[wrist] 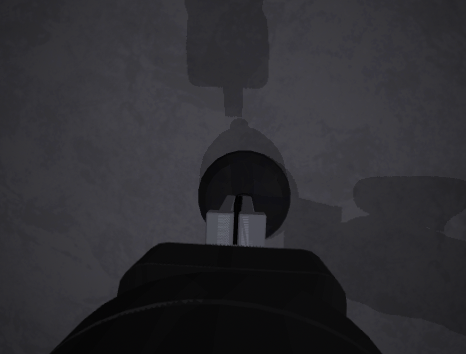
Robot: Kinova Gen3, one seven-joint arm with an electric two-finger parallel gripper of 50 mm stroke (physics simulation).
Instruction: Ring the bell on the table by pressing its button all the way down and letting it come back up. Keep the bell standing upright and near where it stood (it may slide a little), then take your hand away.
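Places are measured from the arm's base along level axes (x ahead, y left, z up), in millimetres.
Pixels of known places: gripper, fingertip midpoint: [238, 212].
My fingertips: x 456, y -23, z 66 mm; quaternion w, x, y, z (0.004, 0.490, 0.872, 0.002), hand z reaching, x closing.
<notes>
Behind a point stands the place of what it marks.
The bell [244, 170] @[x 433, y -34, z 17 mm] is a dark round dome seen from above, a little below the middle of the wrist view. It looks upright on the table [100, 125] @[x 475, y -173, z -21 mm]. My gripper [238, 212] @[x 456, y -23, z 66 mm] is shut with nothing between its fingers. Its fingertips overlap the middle of the bell in the view, and the fingers cover the bell's lower part. The button is hidden behind the fingertips. The shadows of the gripper and of the bell's button lie close together with a thin gap between them, so the tips look a little above the button.
Gripper and arm shadows fall on the table at the top and right of the view. The bell's shadow spreads above and to the right of it. The dark gripper body fills the bottom of the view.
</notes>
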